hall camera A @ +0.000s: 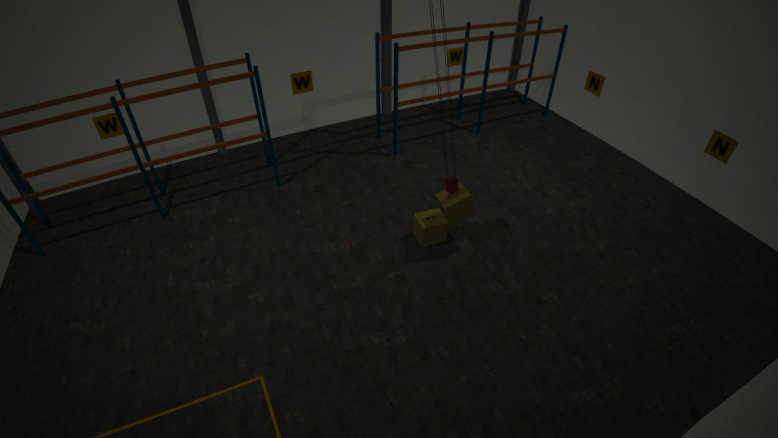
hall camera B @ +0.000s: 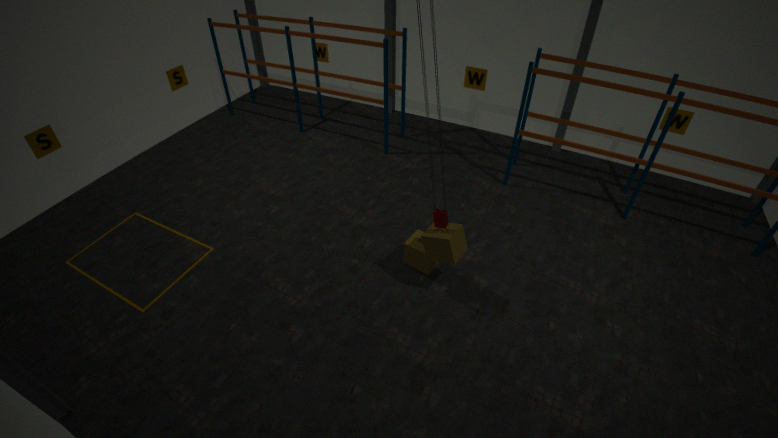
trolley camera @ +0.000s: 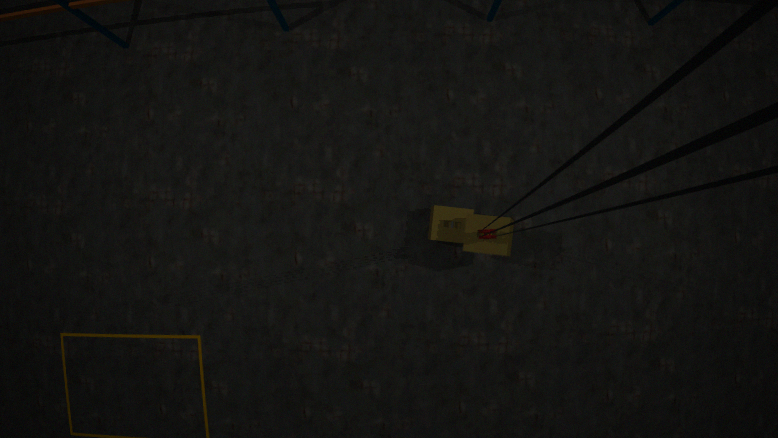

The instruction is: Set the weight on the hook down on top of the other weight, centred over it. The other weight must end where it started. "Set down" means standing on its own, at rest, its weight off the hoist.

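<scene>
The red hook block (hall camera A: 451, 184) (hall camera B: 440, 218) (trolley camera: 486, 233) is my gripper, with a yellow block-shaped weight (hall camera A: 460, 209) (hall camera B: 451, 247) (trolley camera: 476, 244) attached below it. This weight is tilted in both hall views, and its lower edge overlaps the top edge of the other weight; it seems to lean on it. The other yellow weight (hall camera A: 432, 233) (hall camera B: 416, 258) (trolley camera: 446, 213) stands on the floor. In the trolley view the hooked weight lies to its right, overlapping a side strip, not centred over it. The ropes run slanted. The contact point itself is hidden.
A blue and orange rack (hall camera A: 190, 87) (hall camera B: 386, 130) stands along the W wall at the left, and a second rack (hall camera A: 395, 119) (hall camera B: 649, 163) at the right. A yellow floor outline (hall camera A: 269, 402) (hall camera B: 174, 231) (trolley camera: 130, 335) lies away from the weights.
</scene>
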